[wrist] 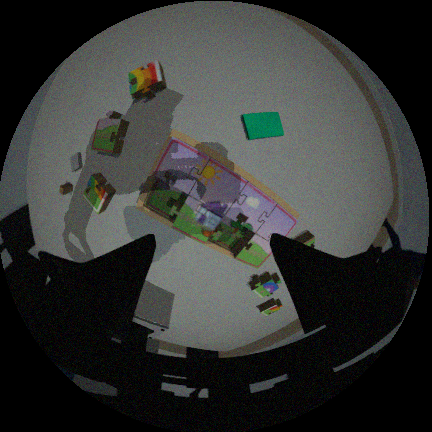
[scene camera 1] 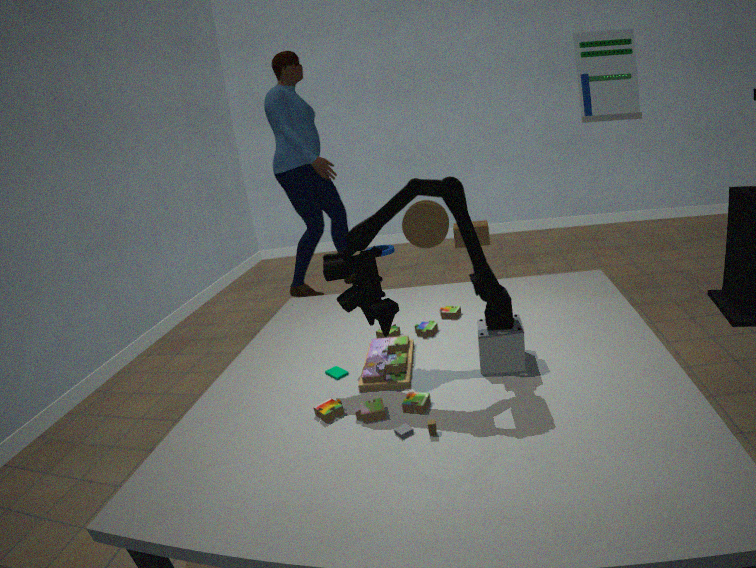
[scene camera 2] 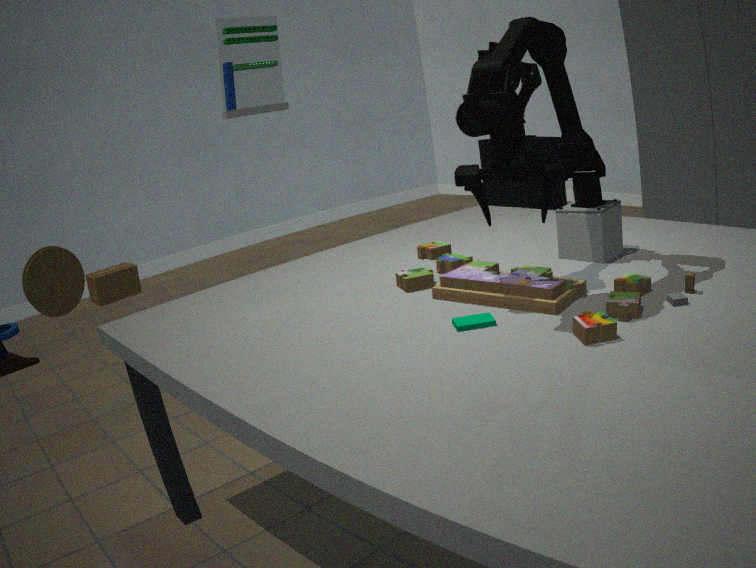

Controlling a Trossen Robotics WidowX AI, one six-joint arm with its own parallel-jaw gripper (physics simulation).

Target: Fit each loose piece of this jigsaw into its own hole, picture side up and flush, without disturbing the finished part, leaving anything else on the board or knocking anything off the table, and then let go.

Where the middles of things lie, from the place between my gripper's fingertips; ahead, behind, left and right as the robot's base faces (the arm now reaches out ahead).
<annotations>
The jigsaw board (scene camera 2: 574, 287) lies 12 cm below my hand and 2 cm to the right of it.
</annotations>
